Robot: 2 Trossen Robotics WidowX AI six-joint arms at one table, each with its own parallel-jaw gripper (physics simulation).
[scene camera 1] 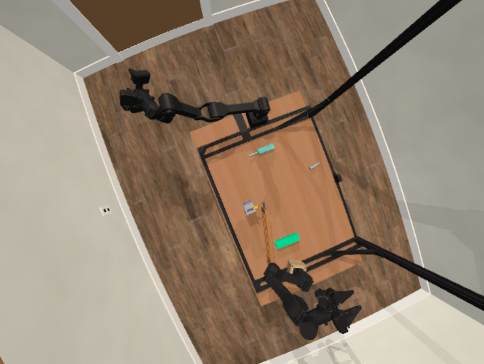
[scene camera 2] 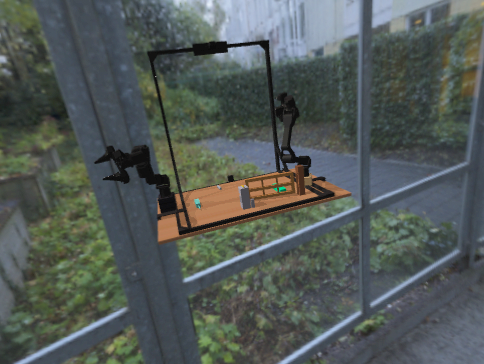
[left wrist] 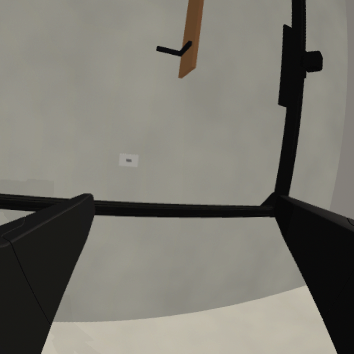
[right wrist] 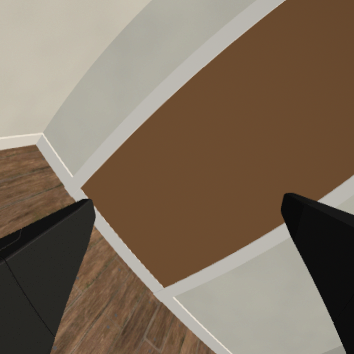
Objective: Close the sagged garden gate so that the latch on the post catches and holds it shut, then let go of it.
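Seen in the pictures: left gripper, between the fingertips: (scene camera 1: 357,298) (scene camera 2: 275,104) (left wrist: 186,204); right gripper, between the fingertips: (scene camera 1: 128,78) (scene camera 2: 98,171) (right wrist: 189,205); left arm's base, origin of its link: (scene camera 1: 297,273) (scene camera 2: 304,175); right arm's base, origin of its link: (scene camera 1: 257,113) (scene camera 2: 165,195).
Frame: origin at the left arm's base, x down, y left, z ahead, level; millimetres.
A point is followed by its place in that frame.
The orange-brown lattice gate (scene camera 1: 268,235) @(x -85, y 240, z 233 mm) (scene camera 2: 293,183) @(x -12, y 195, z 62 mm) stands upright on the table. Its free end is beside the grey latch post (scene camera 1: 248,207) @(x -62, y 371, z 366 mm) (scene camera 2: 244,198) @(x 5, y 391, z 353 mm). Scene camera 1 shows a small gap between that end and the yellow piece (scene camera 1: 255,207) @(x -58, y 333, z 371 mm) at the post. A brown hinge post (scene camera 2: 300,181) @(x -20, y 185, z 17 mm) stands at the other end, hidden under the left arm in scene camera 1. My left gripper (scene camera 1: 356,300) @(x -515, y -23, z 163 mm) (left wrist: 186,204) @(x -515, y -23, z 163 mm) is open and empty, beyond the table edge, away from the gate. My right gripper (scene camera 2: 100,170) @(x -379, y 957, z 840 mm) (right wrist: 189,205) @(x -379, y 957, z 840 mm) is open and empty, far out past the opposite table end.
A green block (scene camera 1: 287,240) @(x 43, y 89, z 184 mm) (scene camera 2: 280,189) @(x 44, y 151, z 159 mm) lies beside the gate. A teal tool (scene camera 1: 266,149) @(x 49, y 309, z 716 mm) (scene camera 2: 198,202) @(x 48, y 334, z 701 mm) and a small grey bar (scene camera 1: 314,165) @(x 59, y -8, z 671 mm) (scene camera 2: 219,187) @(x 64, y 1, z 664 mm) lie farther off. A black frame (scene camera 2: 210,48) @(x -940, y -111, z 600 mm) rises above the table. A tan block (scene camera 1: 296,266) @(x 0, y 17, z 42 mm) is near the left arm's base.
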